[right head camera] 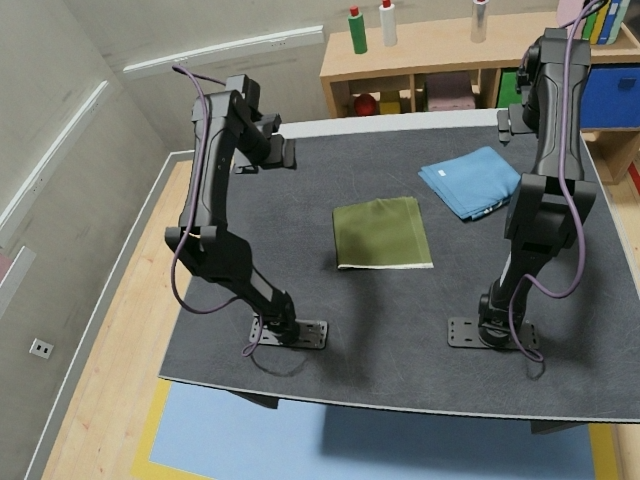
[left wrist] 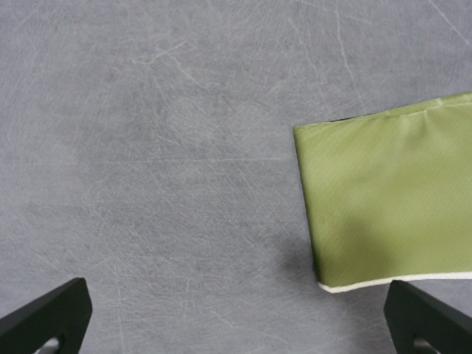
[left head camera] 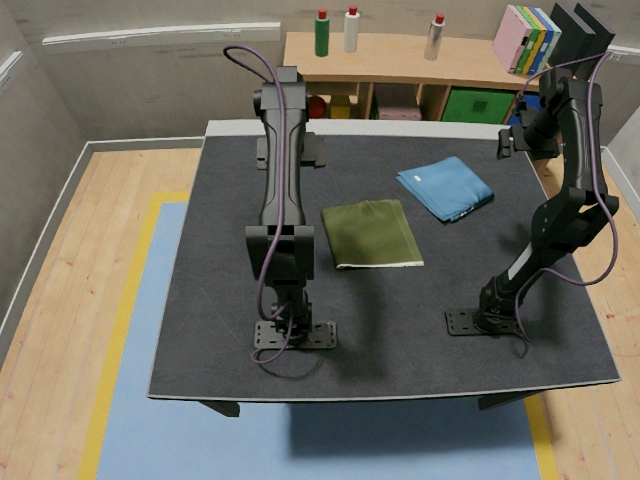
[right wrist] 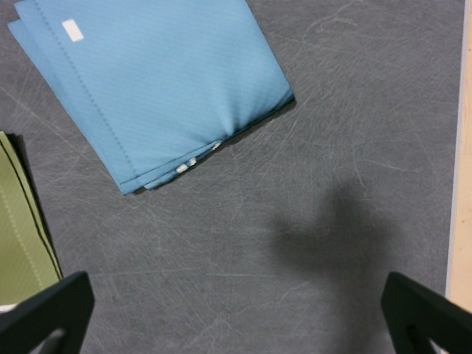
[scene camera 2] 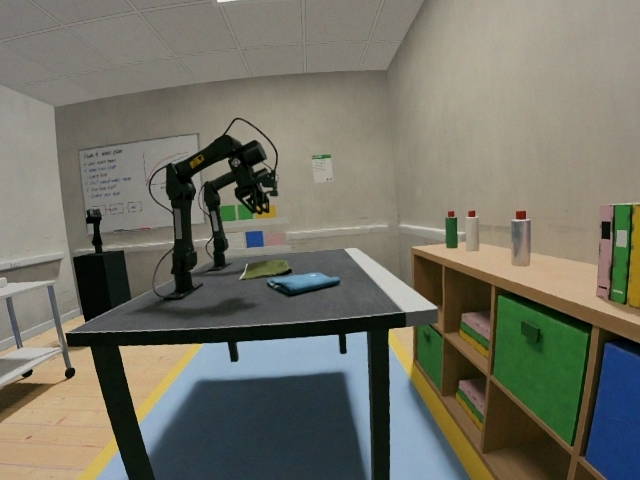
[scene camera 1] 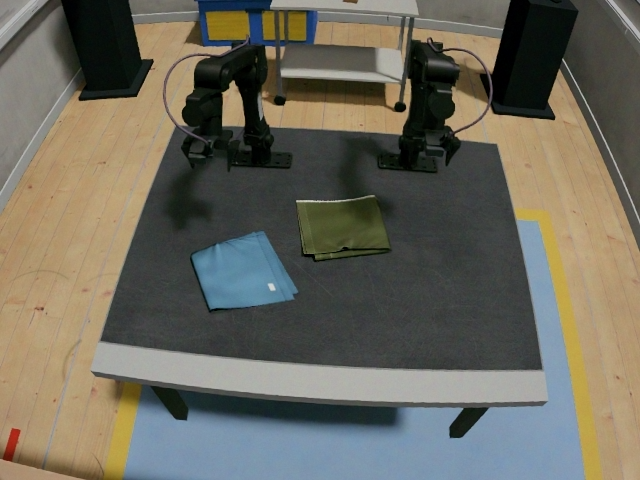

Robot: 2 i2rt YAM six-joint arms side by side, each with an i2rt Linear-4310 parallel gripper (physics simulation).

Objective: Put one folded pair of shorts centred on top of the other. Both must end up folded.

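Folded green shorts (left head camera: 372, 235) (right head camera: 381, 235) (scene camera 1: 343, 224) (scene camera 2: 266, 268) (left wrist: 395, 200) (right wrist: 20, 240) lie flat near the middle of the table. Folded blue shorts (left head camera: 447, 188) (right head camera: 473, 180) (scene camera 1: 240, 273) (scene camera 2: 303, 283) (right wrist: 160, 80) lie apart from them, farther back and to the right in the head views, turned at an angle. My left gripper (left wrist: 237, 293) is open, high above the table, left of the green shorts in the left head view. My right gripper (right wrist: 237, 286) is open, high above the table, right of the blue shorts in the left head view. Both are empty.
The dark table (left head camera: 232, 289) (scene camera 1: 439, 310) has a pale strip along its far edge in the head views. Beyond it stands a wooden shelf (left head camera: 382, 56) (scene camera 2: 558, 279) with bottles, binders and bins. A wheeled trolley stands behind the arms in scene camera 1.
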